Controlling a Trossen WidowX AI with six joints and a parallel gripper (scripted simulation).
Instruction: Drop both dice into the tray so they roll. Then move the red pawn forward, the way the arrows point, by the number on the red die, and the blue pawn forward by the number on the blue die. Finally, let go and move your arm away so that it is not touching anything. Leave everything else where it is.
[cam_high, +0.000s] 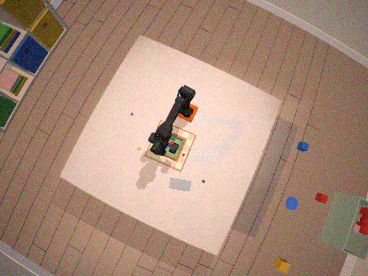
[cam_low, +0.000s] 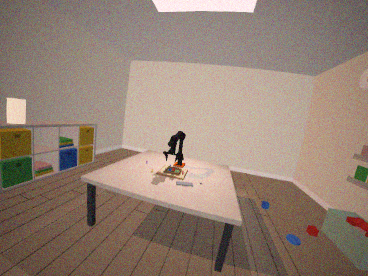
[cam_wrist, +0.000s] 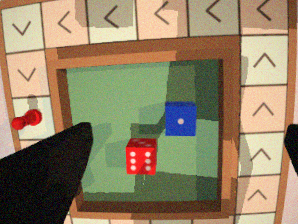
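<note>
The red pawn is 4 cm behind my gripper tip, 14 cm to the left of it and 9 cm below it. The rest, counted from my gripper tip: yellow pawn (10 cm ahead, 15 cm to the right, 11 cm below); green tray (4 cm behind, 3 cm to the left, 12 cm below); blue pawn (14 cm behind, 6 cm to the right, 9 cm below).
</note>
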